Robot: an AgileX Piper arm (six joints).
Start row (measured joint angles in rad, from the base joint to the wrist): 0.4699, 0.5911, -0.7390, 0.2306, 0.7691, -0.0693
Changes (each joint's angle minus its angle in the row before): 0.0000, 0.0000, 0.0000, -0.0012, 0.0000, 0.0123; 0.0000, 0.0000, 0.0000, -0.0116, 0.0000, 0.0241; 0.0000, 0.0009, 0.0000, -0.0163, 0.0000, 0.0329; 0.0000, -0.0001, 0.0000, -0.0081, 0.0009, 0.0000; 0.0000, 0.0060, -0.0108, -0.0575, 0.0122, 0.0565; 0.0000, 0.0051, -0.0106, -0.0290, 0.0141, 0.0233; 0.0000, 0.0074, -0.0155, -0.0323, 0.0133, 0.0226; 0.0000, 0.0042, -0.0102, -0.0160, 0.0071, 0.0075; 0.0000, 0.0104, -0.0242, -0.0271, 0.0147, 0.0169; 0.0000, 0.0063, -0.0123, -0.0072, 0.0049, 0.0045; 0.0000, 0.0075, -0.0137, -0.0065, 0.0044, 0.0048; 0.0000, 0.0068, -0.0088, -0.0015, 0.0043, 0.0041; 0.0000, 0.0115, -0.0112, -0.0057, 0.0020, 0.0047; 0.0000, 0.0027, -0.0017, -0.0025, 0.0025, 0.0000
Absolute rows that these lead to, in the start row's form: 0.4699, 0.5911, -0.7390, 0.2294, 0.7691, -0.0570; 0.4699, 0.5911, -0.7390, 0.2178, 0.7691, -0.0329; 0.4699, 0.5920, -0.7390, 0.2015, 0.7691, 0.0000; 0.4699, 0.5919, -0.7390, 0.1934, 0.7700, 0.0000; 0.4699, 0.5979, -0.7498, 0.1359, 0.7822, 0.0565; 0.4699, 0.6030, -0.7604, 0.1069, 0.7963, 0.0798; 0.4699, 0.6104, -0.7759, 0.0746, 0.8096, 0.1024; 0.4699, 0.6146, -0.7861, 0.0586, 0.8167, 0.1099; 0.4699, 0.6250, -0.8103, 0.0315, 0.8314, 0.1268; 0.4699, 0.6313, -0.8226, 0.0243, 0.8363, 0.1313; 0.4699, 0.6388, -0.8363, 0.0178, 0.8407, 0.1361; 0.4699, 0.6456, -0.8451, 0.0163, 0.8450, 0.1402; 0.4699, 0.6571, -0.8563, 0.0106, 0.8470, 0.1449; 0.4699, 0.6598, -0.8580, 0.0081, 0.8495, 0.1449
